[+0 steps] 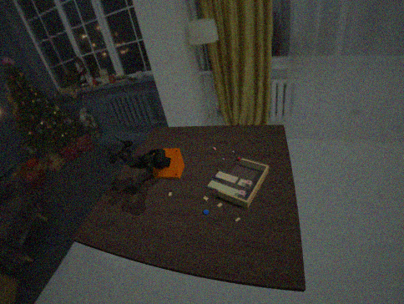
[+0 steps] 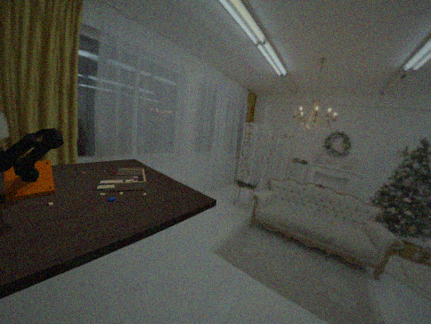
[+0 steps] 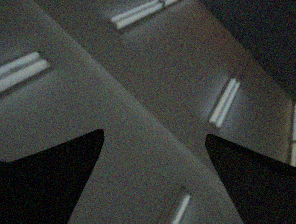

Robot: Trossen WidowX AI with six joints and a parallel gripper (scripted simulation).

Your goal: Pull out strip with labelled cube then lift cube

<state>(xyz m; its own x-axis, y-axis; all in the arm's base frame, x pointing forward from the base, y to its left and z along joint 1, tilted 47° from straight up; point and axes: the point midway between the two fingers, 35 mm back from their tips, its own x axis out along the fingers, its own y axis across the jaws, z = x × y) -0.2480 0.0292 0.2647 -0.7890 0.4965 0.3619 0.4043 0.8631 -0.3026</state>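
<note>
My gripper tip is now 62 cm short of the blue disc, 10 cm to the left of it and 36 cm above it. Also, from my gripper tip: red piece (70 cm ahead, 37 cm to the left, 36 cm below).
</note>
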